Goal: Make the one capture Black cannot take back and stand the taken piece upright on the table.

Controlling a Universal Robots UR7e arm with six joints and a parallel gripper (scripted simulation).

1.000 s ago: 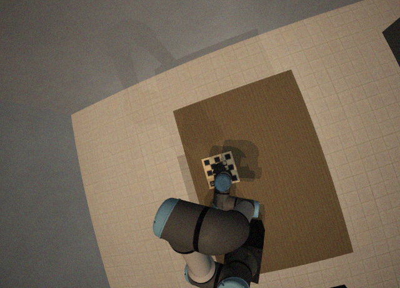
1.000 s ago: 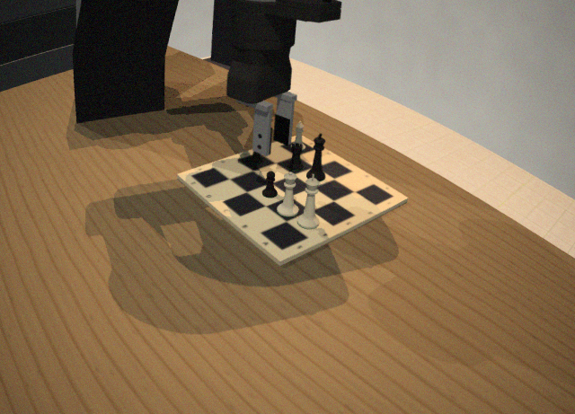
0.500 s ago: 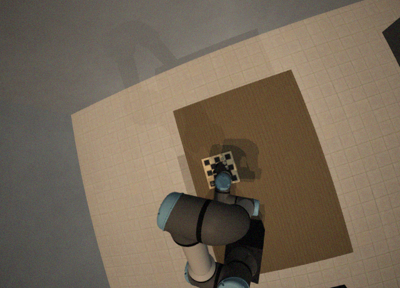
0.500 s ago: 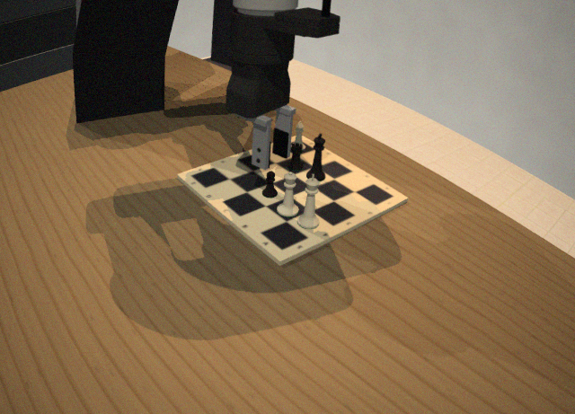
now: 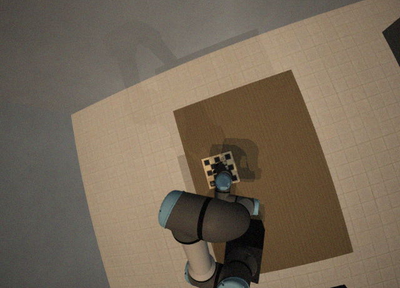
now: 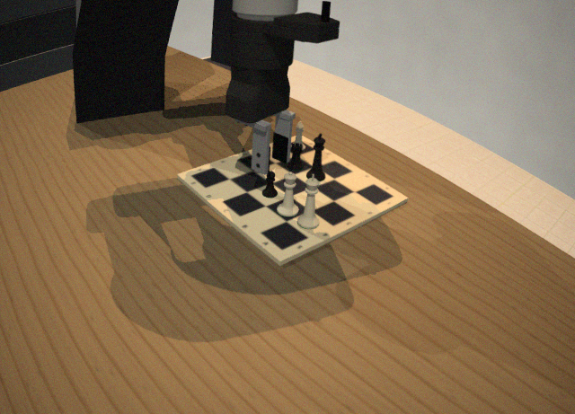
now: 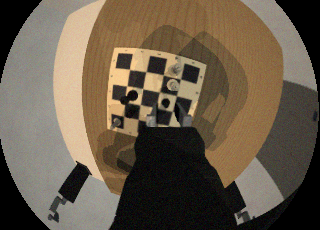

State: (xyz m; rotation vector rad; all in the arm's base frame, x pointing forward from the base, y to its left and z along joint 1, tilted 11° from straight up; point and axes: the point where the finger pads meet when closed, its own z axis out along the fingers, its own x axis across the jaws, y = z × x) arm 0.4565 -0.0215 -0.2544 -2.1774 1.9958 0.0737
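The white queen lies 40 mm ahead of my hand, 10 mm to the right of it and 30 mm below it. Also, from my hand: white king: 70 mm ahead, 10 mm to the right, 30 mm below; then chessboard: 10 mm ahead, 40 mm to the left, 60 mm below; then tall black piece: 10 mm ahead, 80 mm to the left, 30 mm below.
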